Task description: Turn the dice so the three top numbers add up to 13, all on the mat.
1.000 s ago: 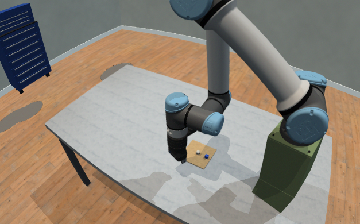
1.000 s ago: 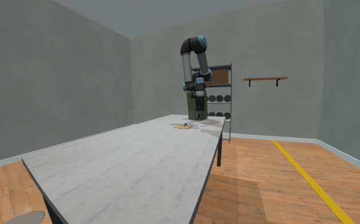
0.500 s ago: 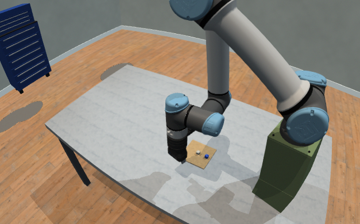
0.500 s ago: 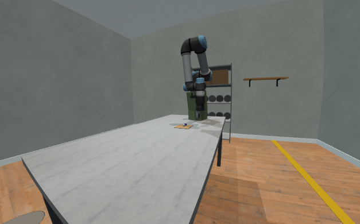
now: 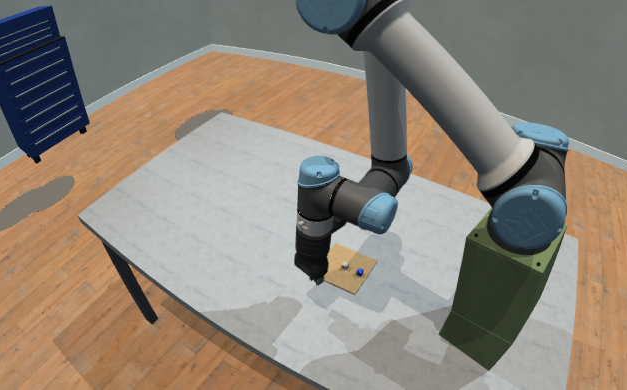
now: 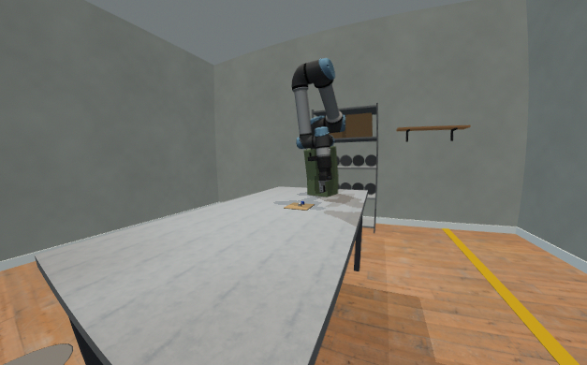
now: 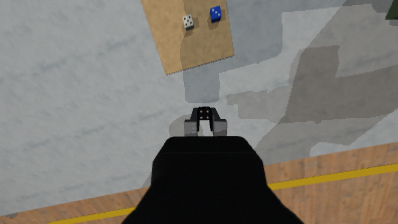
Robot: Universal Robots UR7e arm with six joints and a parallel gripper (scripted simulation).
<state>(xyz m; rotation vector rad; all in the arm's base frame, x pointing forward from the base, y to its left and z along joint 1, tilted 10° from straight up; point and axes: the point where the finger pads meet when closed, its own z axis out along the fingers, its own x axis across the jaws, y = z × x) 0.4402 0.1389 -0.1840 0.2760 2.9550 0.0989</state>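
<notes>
The black die lies 1 cm below my hand. From my hand the other things lie so: blue die: 5 cm behind, 14 cm to the right, 10 cm below; tan mat: 14 cm to the right, 11 cm below; white die: 14 cm to the right, 10 cm below.
</notes>
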